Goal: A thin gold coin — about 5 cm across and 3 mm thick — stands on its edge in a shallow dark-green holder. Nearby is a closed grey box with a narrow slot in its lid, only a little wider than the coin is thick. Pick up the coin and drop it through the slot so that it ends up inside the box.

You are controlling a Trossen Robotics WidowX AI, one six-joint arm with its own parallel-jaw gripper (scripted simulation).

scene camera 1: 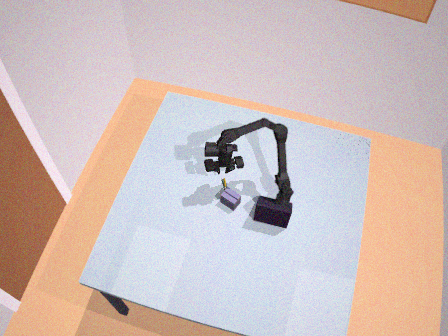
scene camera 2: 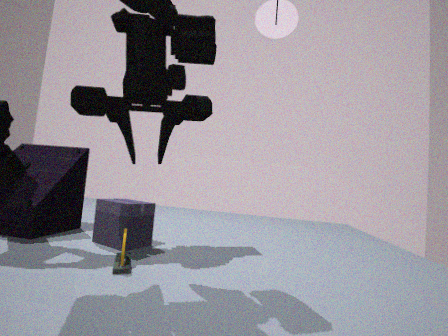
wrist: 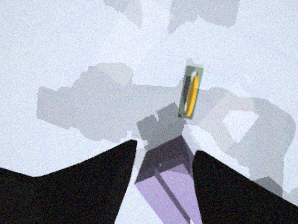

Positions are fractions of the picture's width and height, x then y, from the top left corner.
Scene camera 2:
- my gripper: 0.33,0.49
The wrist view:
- my gripper: 0.56,0.68
